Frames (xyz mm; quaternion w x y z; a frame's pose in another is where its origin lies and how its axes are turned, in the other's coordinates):
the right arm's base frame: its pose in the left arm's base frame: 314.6 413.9 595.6 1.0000 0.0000 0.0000 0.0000
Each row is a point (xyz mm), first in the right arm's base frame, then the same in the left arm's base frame.
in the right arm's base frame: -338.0 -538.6 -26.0
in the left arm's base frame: -23.4 -124.7 569.6
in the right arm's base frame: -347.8 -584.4 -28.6
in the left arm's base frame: -33.2 -170.5 567.0
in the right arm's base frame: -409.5 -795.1 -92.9
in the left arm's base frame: -94.9 -381.2 502.7
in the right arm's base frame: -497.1 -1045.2 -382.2
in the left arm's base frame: -182.5 -631.3 213.4
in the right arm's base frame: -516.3 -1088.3 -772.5
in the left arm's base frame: -201.7 -674.4 -176.9
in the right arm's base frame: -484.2 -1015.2 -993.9
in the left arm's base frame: -169.6 -601.3 -398.3
